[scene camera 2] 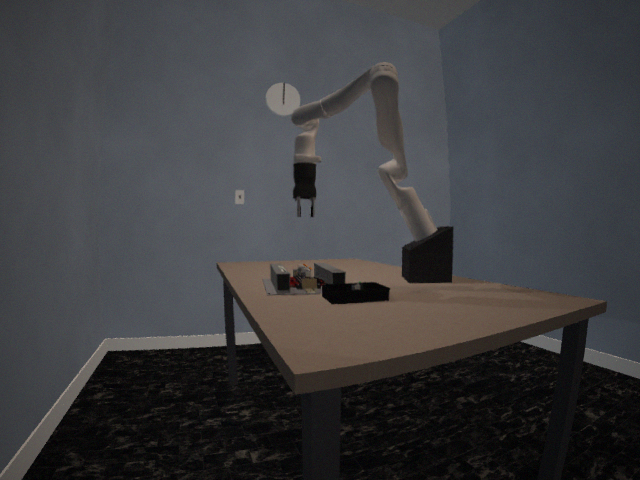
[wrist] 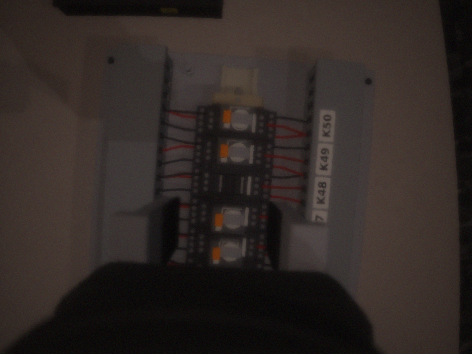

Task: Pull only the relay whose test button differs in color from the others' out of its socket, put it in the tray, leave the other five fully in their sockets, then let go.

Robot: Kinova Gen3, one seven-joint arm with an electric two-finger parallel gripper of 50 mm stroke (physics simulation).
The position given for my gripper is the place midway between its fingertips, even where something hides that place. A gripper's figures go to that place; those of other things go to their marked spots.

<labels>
My gripper (wrist: 223, 224): 19 cm from the lens. A relay (wrist: 226, 218): 36 cm from the lens. A relay (wrist: 225, 250): 36 cm from the lens. A relay (wrist: 230, 151): 35 cm from the lens.
</labels>
